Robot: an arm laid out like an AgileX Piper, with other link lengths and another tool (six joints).
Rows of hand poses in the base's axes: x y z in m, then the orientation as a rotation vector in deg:
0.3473, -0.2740, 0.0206, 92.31, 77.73, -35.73
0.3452, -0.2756, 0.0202, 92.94, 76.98, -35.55
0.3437, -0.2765, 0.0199, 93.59, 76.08, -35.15
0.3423, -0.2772, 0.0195, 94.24, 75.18, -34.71
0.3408, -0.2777, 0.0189, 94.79, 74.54, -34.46
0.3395, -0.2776, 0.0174, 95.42, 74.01, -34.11
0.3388, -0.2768, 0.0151, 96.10, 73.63, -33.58
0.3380, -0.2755, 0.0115, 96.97, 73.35, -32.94
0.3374, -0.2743, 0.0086, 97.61, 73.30, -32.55
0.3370, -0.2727, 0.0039, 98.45, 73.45, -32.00
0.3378, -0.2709, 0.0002, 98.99, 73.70, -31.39
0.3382, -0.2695, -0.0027, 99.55, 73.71, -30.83
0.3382, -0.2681, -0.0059, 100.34, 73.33, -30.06
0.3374, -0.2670, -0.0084, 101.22, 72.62, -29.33
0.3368, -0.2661, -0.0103, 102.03, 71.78, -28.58
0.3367, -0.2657, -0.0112, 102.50, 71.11, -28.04
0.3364, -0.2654, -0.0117, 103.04, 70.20, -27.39
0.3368, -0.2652, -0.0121, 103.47, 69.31, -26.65
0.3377, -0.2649, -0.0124, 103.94, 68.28, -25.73
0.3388, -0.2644, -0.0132, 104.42, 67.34, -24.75
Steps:
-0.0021, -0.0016, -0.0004, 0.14, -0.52, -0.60
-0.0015, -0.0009, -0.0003, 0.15, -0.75, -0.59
-0.0014, -0.0007, -0.0004, 0.17, -0.77, -0.57
-0.0015, -0.0005, -0.0006, 0.17, -0.50, -0.49
-0.0013, 0.0001, -0.0015, 0.31, -0.49, -0.44
-0.0007, 0.0008, -0.0023, 0.48, -0.51, -0.33
-0.0008, 0.0013, -0.0036, 0.70, -0.50, -0.34
-0.0006, 0.0012, -0.0029, 0.57, -0.22, -0.21
-0.0004, 0.0016, -0.0047, 0.86, -0.19, -0.16
0.0008, 0.0018, -0.0037, 0.70, -0.20, 0.07
0.0004, 0.0014, -0.0029, 0.59, -0.30, -0.08
0.0000, 0.0014, -0.0032, 0.64, -0.63, -0.30
-0.0008, 0.0011, -0.0025, 0.55, -0.77, -0.53
-0.0006, 0.0009, -0.0019, 0.45, -0.86, -0.55
-0.0001, 0.0004, -0.0009, 0.22, -0.67, -0.37
-0.0003, 0.0003, -0.0005, 0.20, -0.86, -0.49
0.0004, 0.0002, -0.0004, 0.16, -0.92, -0.39
0.0009, 0.0003, -0.0003, 0.19, -1.11, -0.41
0.0011, 0.0005, -0.0008, 0.26, -1.09, -0.35

